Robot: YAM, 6 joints.
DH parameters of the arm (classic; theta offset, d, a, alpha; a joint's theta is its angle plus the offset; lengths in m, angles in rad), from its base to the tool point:
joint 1: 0 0.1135 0.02 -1.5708
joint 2: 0 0 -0.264 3.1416
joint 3: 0.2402 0 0.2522 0
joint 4: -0.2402 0 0.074 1.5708
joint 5: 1.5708 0 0 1.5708
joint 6: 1.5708 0.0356 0 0
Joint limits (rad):
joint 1: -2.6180..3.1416
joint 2: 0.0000..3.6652
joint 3: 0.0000..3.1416
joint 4: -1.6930..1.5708
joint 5: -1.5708..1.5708
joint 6: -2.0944..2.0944
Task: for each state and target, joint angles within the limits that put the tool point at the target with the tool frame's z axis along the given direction. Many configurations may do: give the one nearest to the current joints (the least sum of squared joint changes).
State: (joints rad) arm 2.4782 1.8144 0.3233 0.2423 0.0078 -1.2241
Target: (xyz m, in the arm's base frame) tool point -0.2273 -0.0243 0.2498 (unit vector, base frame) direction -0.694 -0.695 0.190
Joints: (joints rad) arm 3.1395 1.1702 0.3739 1.0641 -0.7701 -1.2241
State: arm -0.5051 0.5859 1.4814 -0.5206 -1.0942 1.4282
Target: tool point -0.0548 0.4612 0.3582 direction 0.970 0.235 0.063
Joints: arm -1.3760 0.0022 2.1050 0.0649 -1.4946 1.4282
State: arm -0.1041 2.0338 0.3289 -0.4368 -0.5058 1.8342
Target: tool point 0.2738 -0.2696 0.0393 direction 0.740 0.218 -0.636
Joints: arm -0.8423 2.2188 1.0862 0.0404 -0.7718 1.8342
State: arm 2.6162 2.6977 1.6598 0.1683 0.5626 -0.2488
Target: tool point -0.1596 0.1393 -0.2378 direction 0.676 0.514 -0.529
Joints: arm 2.5590 3.2045 1.2792 -0.1348 0.9285 -0.2488
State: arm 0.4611 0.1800 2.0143 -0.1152 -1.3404 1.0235
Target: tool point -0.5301 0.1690 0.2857 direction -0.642 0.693 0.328
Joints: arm -0.2772 0.0021 2.3521 0.4056 -0.5131 1.0235
